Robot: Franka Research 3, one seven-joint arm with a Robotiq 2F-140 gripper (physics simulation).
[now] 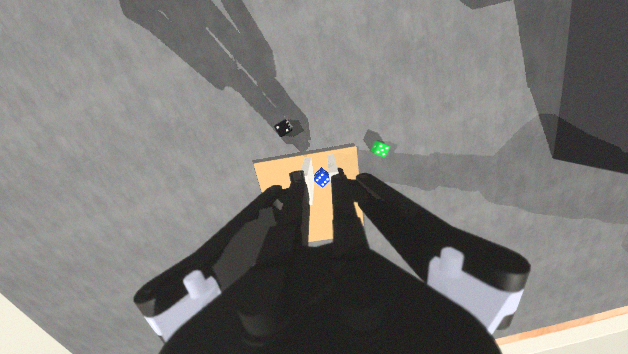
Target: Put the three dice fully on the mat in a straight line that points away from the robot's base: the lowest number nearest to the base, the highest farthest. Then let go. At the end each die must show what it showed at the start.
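My gripper [320,167] is shut on the blue die [322,178], which sits between the pale fingertips. A face with two rows of three white pips shows on it. The die appears over the tan mat [276,173], whose near part is largely hidden by the fingers. The gripper's shadow lies apart from the fingertips, so the die seems to be held above the surface. The black die [283,128] lies off the mat, beyond its upper edge; its pips are too small to read surely. The green die [381,149] lies off the mat, just right of its upper right corner, with five pips showing.
The mat and loose dice lie on a grey surface [125,125]. Arm and gripper shadows cross it at the upper left and right. A dark shadowed area fills the upper right. A wooden edge [565,327] shows at the lower right.
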